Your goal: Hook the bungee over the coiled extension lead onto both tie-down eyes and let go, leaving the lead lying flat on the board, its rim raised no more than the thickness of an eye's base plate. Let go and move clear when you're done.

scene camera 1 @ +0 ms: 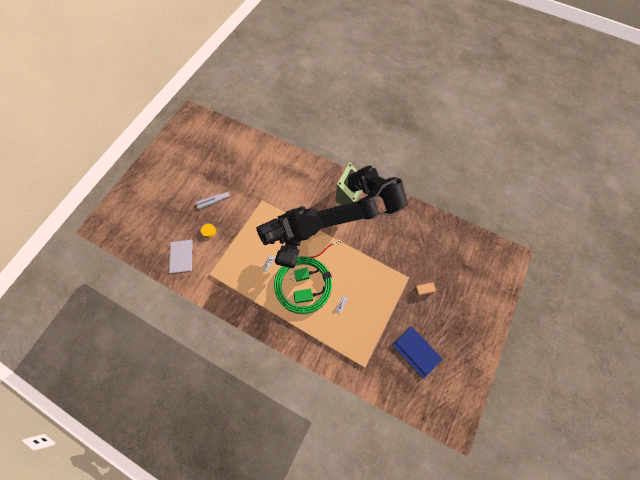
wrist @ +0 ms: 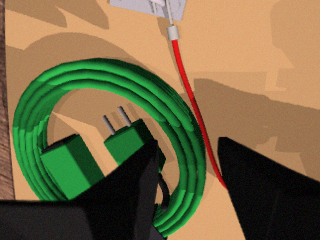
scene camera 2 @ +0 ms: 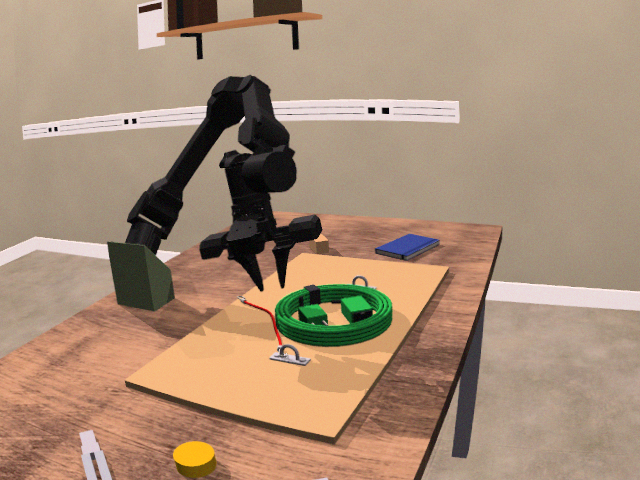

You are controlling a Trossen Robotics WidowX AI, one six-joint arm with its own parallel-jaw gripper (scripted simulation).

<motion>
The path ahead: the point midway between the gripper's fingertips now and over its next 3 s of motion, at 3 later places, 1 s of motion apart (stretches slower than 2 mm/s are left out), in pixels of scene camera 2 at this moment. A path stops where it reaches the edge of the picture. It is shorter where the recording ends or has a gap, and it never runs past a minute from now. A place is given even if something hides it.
The gripper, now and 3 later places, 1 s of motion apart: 272,289; 250,271; 241,279; 242,301
</motion>
